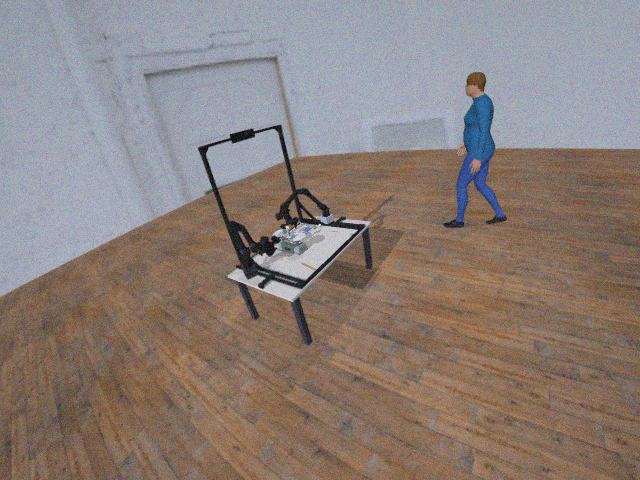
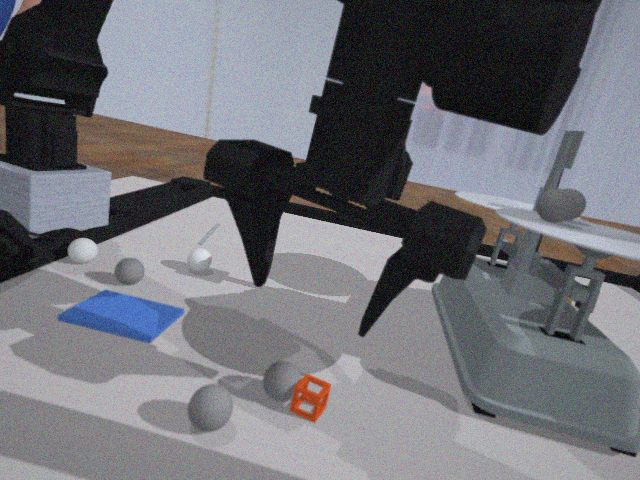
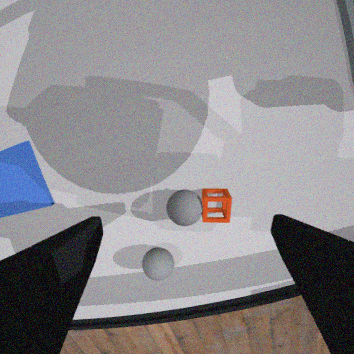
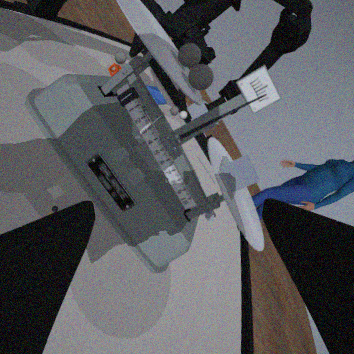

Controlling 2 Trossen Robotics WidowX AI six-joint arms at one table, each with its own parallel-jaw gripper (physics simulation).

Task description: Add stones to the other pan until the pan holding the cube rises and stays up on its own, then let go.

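Places are measured from the left arm's base along level axes (x ahead, y left, z up), in millimetres.
Pixels of known places: left gripper, fingertip midpoint: (image 1: 292,230) (image 2: 308,308) (image 3: 188,224); right gripper, fingertip midpoint: (image 1: 278,243) (image 4: 179,208); left arm's base, link origin: (image 1: 326,215) (image 2: 41,163); right arm's base, link origin: (image 1: 248,266).
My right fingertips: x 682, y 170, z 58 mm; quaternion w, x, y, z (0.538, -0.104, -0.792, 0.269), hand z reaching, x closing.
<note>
Ahead of a thing's pixels: the offset from my right fingertips to its top centre. "pt": to the spot under its first point. Level surfaces: height alone.
A grey-green balance @(88 mm up, 142 mm back, 55 mm right) (image 2: 547,356) (image 4: 115,150) stands on the table. Two dark grey stones @(38 mm up, 154 mm back, 135 mm right) (image 2: 560,204) @(38 mm up, 141 mm back, 100 mm right) (image 4: 200,76) sit together on one white pan @(11 mm up, 120 mm back, 147 mm right) (image 2: 604,238) (image 4: 161,47). A grey cube @(29 mm up, 138 mm back, 14 mm left) (image 4: 244,171) rests on the other pan @(pt 1 mm down, 153 mm back, 76 mm left) (image 4: 251,220); I cannot tell the exact tilt. One grey stone @(118 mm down, 307 mm back, 276 mm right) (image 2: 282,381) (image 3: 184,207) lies beside an orange open-frame cube @(125 mm down, 283 mm back, 276 mm right) (image 2: 293,405) (image 3: 205,219), with another stone @(118 mm down, 332 mm back, 329 mm right) (image 2: 210,407) (image 3: 158,263) nearby. My left gripper (image 2: 311,310) (image 3: 188,224) is open and empty above the table, over that area. My right gripper (image 4: 179,208) is open and empty by the balance's cube side.
A blue mat @(140 mm down, 472 mm back, 256 mm right) (image 2: 121,315) (image 3: 20,180) lies left of the left gripper. Beyond it are a grey ball @(118 mm down, 520 mm back, 201 mm right) (image 2: 129,271), a white ball @(118 mm down, 591 mm back, 193 mm right) (image 2: 82,250) and another white ball @(118 mm down, 495 mm back, 119 mm right) (image 2: 199,260) near a thin rod @(144 mm down, 573 mm back, 17 mm left) (image 2: 208,234). A person (image 1: 478,139) stands beyond the table @(145 mm down) (image 1: 323,253).
</note>
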